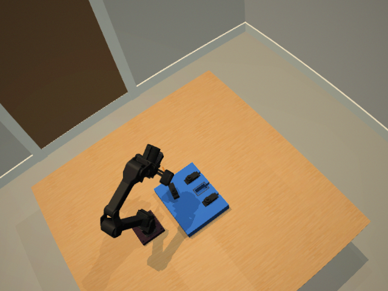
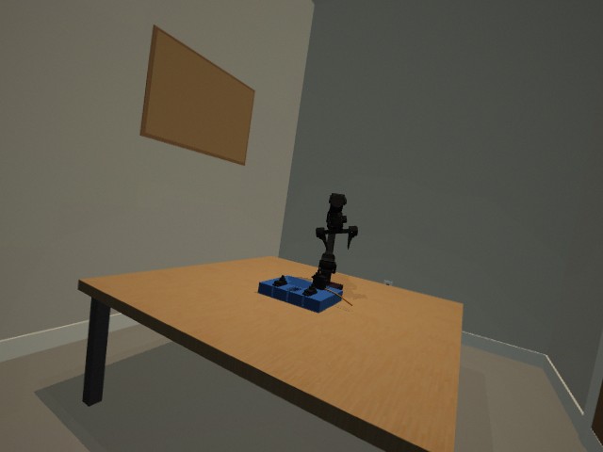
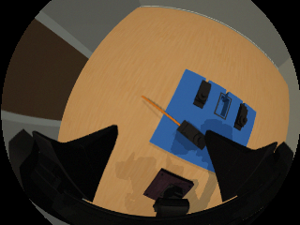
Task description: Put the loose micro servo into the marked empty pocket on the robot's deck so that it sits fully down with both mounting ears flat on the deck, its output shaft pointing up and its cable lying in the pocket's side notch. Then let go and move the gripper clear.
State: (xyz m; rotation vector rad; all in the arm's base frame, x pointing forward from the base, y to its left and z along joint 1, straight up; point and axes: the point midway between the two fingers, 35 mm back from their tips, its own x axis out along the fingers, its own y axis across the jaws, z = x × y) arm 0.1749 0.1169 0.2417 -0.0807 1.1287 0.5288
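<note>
Right now the deck is 21 cm below my gripper tip, 12 cm to the right of it and 3 cm ahead of it.
</note>
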